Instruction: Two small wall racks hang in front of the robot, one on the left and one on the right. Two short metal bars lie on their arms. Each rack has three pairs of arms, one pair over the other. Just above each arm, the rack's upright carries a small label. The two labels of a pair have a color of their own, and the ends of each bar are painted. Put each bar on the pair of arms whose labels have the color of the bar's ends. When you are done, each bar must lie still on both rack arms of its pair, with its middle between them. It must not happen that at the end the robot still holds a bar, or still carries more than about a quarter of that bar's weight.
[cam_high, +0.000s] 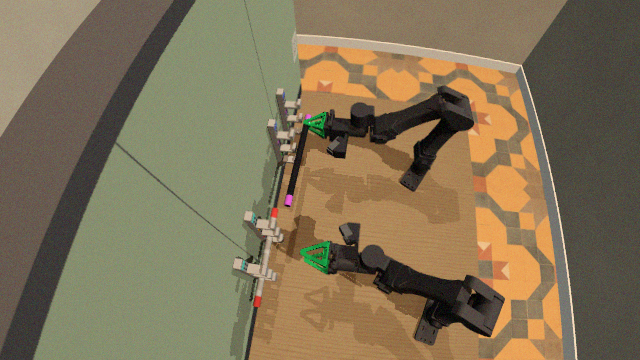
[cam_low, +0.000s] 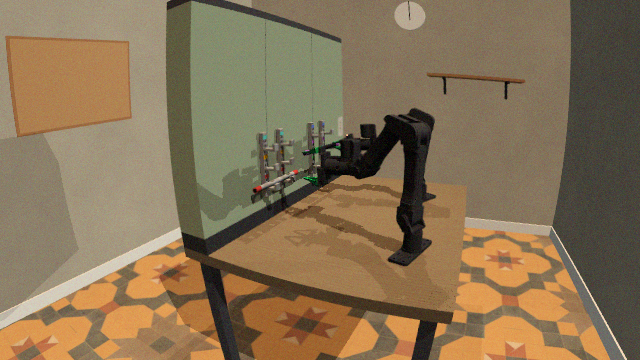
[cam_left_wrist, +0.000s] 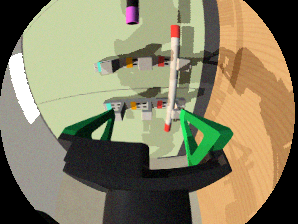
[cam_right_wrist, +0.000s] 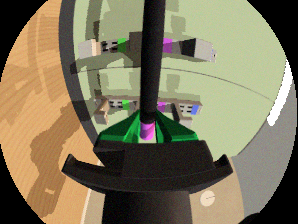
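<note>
My right gripper is now 130 mm to the right of the bar and 20 mm short of it. From my right hand the other things lie so: green wall panel 230 mm to the left, 190 mm above, 180 mm ahead.
</note>
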